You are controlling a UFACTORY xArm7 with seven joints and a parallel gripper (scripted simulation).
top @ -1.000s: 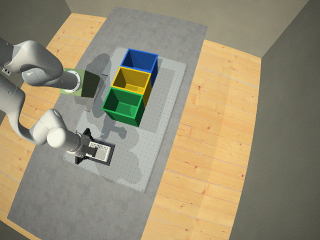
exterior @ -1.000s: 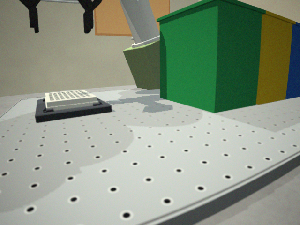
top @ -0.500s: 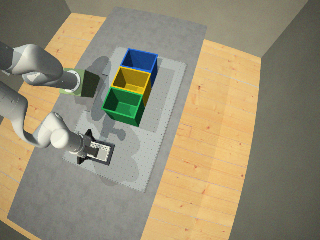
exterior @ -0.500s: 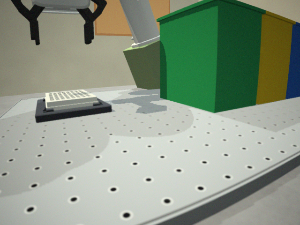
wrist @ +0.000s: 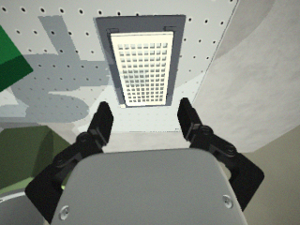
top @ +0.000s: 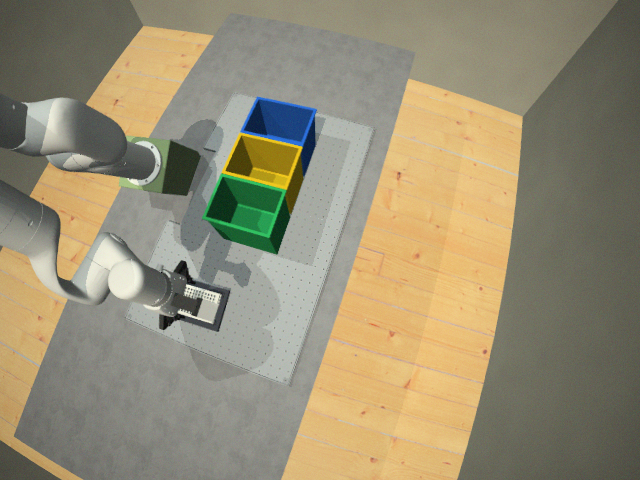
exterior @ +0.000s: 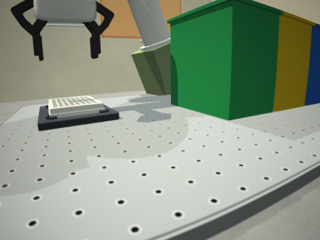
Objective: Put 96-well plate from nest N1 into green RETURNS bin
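My gripper is now 90 mm above the white 96-well plate. Also, from my hand: yellow bin 380 mm to the left, 130 mm ahead, 20 mm below; dark plate nest 100 mm below; green bin 250 mm to the left, 110 mm ahead, 20 mm below.
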